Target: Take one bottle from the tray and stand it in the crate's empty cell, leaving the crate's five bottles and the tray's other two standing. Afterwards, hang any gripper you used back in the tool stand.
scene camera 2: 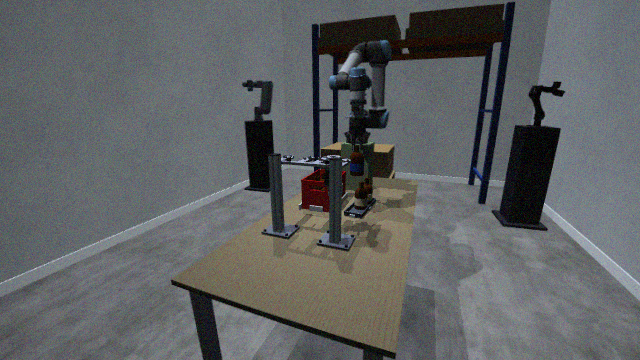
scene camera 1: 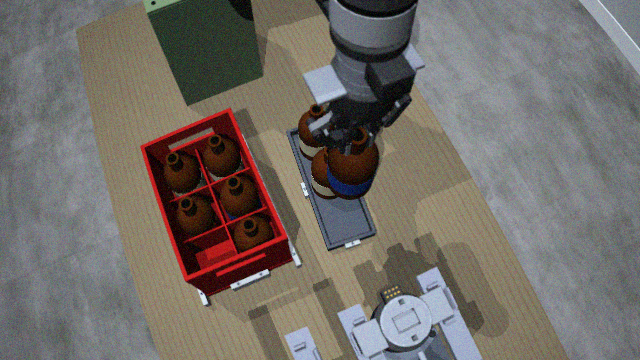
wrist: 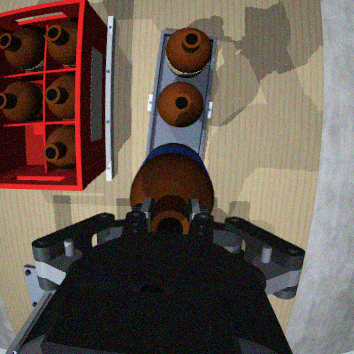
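Pixels of known places: arm's base, origin of the base link: [scene camera 2: 356, 142].
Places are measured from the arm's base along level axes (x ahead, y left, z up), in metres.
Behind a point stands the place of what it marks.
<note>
My gripper [scene camera 1: 358, 138] [scene camera 2: 357, 146] [wrist: 171, 214], the adaptive one, is shut on the neck of a brown bottle with a blue band [scene camera 1: 352, 167] {x 0.529, y 0.075, z 0.008 m} [scene camera 2: 356, 163] {x 0.542, y 0.097, z -0.035 m} [wrist: 171, 185] {x 0.488, y 0.093, z 0.016 m}. The bottle hangs upright, well above the grey tray [scene camera 1: 345, 222] {x 0.512, y 0.096, z -0.322 m} [wrist: 175, 137] {x 0.480, y 0.099, z -0.322 m}. Two cream-banded bottles stand on the tray, the far one [scene camera 1: 307, 125] [wrist: 186, 57] and the middle one [scene camera 1: 319, 172] {x 0.430, y 0.079, z -0.215 m} [wrist: 179, 114] {x 0.436, y 0.106, z -0.203 m}. The red crate [scene camera 1: 270, 255] {x 0.529, y -0.072, z -0.219 m} [scene camera 2: 312, 194] {x 0.524, y -0.152, z -0.232 m} [wrist: 81, 100] {x 0.408, y -0.027, z -0.161 m} holds five standing brown bottles; its empty cell [scene camera 1: 215, 254] {x 0.450, y -0.169, z -0.319 m} [wrist: 35, 145] {x 0.477, y -0.186, z -0.319 m} is at the near left corner.
The tool stand [scene camera 2: 334, 210] {x 0.871, y 0.069, z -0.167 m} rises on two posts nearer scene camera 2. A round-topped tool [scene camera 1: 406, 322] {x 0.744, y 0.030, z 0.021 m} hangs in it between pale brackets. A dark green block [scene camera 1: 210, 55] {x 0.096, y -0.004, z -0.182 m} stands behind the crate. The crate's raised walls and thin dividers lie left of the tray.
</note>
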